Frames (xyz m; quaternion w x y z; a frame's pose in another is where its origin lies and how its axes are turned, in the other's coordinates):
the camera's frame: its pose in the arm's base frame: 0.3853 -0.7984 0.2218 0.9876 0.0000 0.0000 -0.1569
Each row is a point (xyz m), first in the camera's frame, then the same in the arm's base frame.
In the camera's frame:
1: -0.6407 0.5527 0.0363
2: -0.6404 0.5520 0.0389
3: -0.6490 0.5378 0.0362
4: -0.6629 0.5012 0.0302
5: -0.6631 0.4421 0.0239
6: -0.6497 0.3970 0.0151
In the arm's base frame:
1: -0.0526 -0.0743 0.2581
2: -0.0525 -0.0751 0.2607
3: -0.0651 -0.0859 0.2580
4: -0.0896 -0.1164 0.2520
5: -0.1081 -0.1726 0.2457
6: -0.1094 -0.2196 0.2369

